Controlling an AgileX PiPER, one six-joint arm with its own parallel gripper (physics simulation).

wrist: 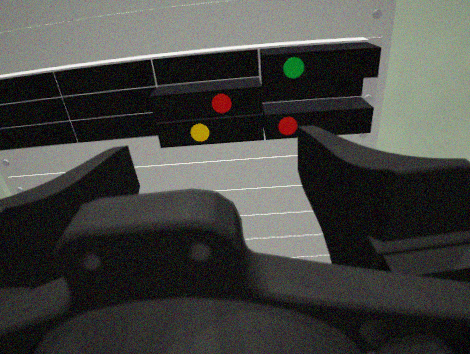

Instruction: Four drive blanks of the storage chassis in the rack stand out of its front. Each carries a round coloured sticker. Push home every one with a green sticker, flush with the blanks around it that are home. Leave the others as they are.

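Observation:
The black drive blank with the green sticker (293,67) stands out of the chassis front at the top right. A blank with a red sticker (221,103) stands out in the middle row, one column to the left. A blank with a yellow sticker (200,132) stands out directly below that one. Another blank with a red sticker (287,126) stands out in the bottom row of the right column, its lower right partly behind the right finger. My gripper (214,157) is open, with its two fingers wide apart below the row of blanks in the view. No object shows between the fingers.
Black blanks (107,102) at the left sit flush in their bays. A grey panel (190,32) lies above the chassis and grey panels with thin light seams (272,200) lie below. The rack's right edge with screws (377,14) borders a pale green background.

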